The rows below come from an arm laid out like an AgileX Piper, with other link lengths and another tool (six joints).
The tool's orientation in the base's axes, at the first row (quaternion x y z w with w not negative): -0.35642, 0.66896, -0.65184, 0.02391
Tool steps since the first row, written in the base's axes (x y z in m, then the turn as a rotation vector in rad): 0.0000, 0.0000, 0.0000, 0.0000, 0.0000, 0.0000; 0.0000, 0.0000, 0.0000, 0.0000, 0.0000, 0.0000; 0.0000, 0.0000, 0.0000, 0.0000, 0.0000, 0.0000; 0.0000, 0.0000, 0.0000, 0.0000, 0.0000, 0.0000; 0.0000, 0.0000, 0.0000, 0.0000, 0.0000, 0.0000; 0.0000, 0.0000, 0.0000, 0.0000, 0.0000, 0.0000; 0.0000, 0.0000, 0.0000, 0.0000, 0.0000, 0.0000; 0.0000, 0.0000, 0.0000, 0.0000, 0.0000, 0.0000; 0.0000, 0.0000, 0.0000, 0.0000, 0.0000, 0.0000; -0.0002, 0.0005, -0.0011, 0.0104, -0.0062, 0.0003; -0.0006, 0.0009, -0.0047, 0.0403, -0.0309, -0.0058; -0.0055, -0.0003, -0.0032, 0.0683, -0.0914, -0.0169
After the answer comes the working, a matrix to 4 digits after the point.
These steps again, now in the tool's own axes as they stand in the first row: 0.0000, 0.0000, 0.0000, 0.0000, 0.0000, 0.0000; 0.0000, 0.0000, 0.0000, 0.0000, 0.0000, 0.0000; 0.0000, 0.0000, 0.0000, 0.0000, 0.0000, 0.0000; 0.0000, 0.0000, 0.0000, 0.0000, 0.0000, 0.0000; 0.0000, 0.0000, 0.0000, 0.0000, 0.0000, 0.0000; 0.0000, 0.0000, 0.0000, 0.0000, 0.0000, 0.0000; 0.0000, 0.0000, 0.0000, 0.0000, 0.0000, 0.0000; 0.0000, 0.0000, 0.0000, 0.0000, 0.0000, 0.0000; 0.0000, 0.0000, 0.0000, 0.0000, 0.0000, 0.0000; -0.0006, 0.0010, -0.0004, -0.0045, -0.0043, 0.0104; -0.0020, 0.0044, -0.0004, -0.0168, -0.0096, 0.0473; 0.0029, 0.0053, -0.0020, -0.0117, -0.0059, 0.1146
The tool's axes in the first row as the columns of a matrix, in the base's axes (rounded; the answer above uses it unrounded):
-0.7448, -0.4457, 0.4966
-0.5080, -0.1039, -0.8551
0.4327, -0.8891, -0.1491

